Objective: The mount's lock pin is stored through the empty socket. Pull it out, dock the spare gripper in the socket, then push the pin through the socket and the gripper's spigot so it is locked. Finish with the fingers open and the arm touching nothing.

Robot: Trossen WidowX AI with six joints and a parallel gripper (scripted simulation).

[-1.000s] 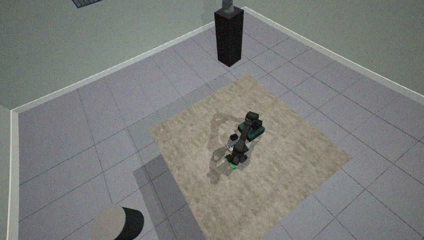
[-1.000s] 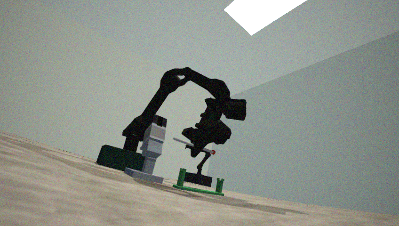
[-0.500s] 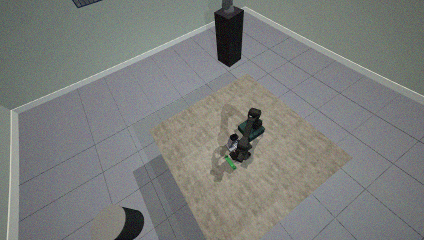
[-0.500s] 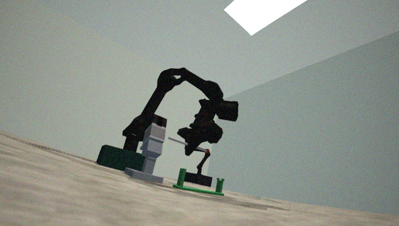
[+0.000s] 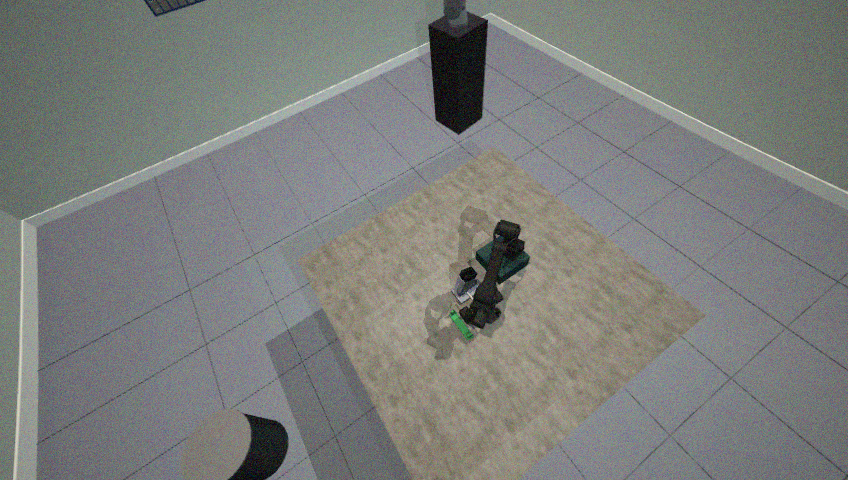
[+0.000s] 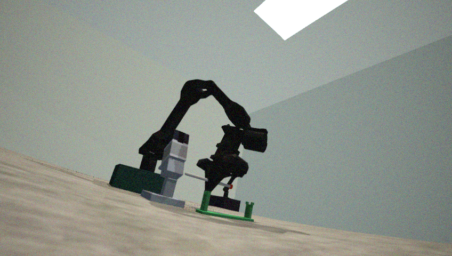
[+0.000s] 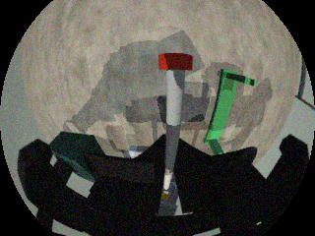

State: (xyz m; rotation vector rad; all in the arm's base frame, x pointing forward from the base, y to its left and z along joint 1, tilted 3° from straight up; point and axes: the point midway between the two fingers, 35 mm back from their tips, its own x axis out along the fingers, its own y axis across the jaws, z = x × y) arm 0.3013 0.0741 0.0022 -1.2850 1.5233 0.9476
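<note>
Right now the socket is 110 mm to the right of my gripper tip and 30 mm behind it. From my gripper tip the other things lie so: spare gripper 110 mm to the right, 80 mm above, 30 mm behind; then rack 90 mm ahead, 20 mm below, 10 mm to the right.
</note>
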